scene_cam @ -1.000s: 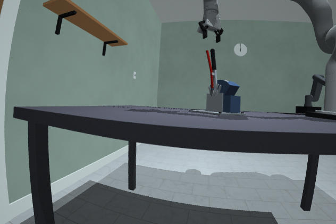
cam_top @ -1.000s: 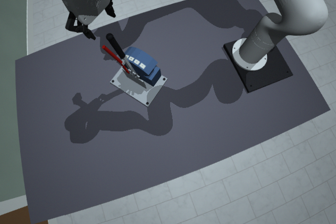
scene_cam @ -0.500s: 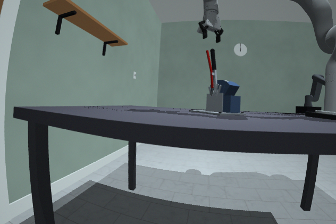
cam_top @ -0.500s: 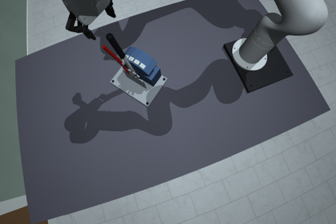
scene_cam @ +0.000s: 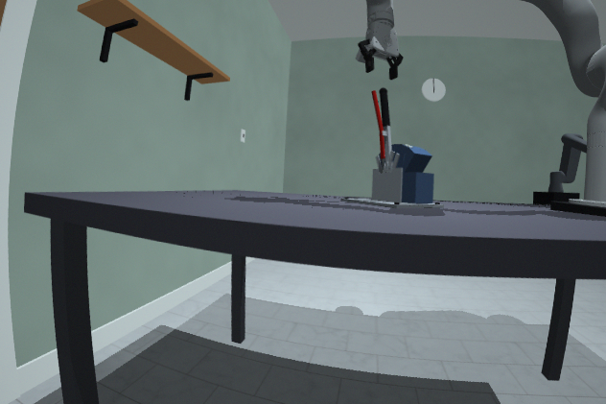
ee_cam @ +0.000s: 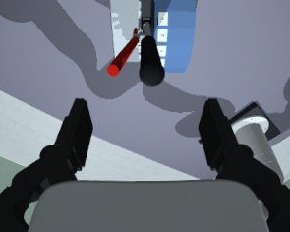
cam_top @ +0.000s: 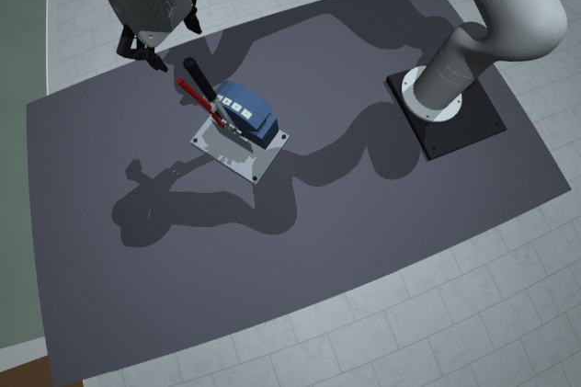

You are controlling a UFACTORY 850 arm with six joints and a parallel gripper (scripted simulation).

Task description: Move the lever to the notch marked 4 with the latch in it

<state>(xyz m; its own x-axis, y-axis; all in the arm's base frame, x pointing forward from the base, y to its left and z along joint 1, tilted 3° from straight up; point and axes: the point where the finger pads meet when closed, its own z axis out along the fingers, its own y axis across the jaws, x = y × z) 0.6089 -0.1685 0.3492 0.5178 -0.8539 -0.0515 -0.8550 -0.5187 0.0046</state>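
Right now my hand is 10 mm short of the red bar, 20 mm to the right of it and 200 mm above it.
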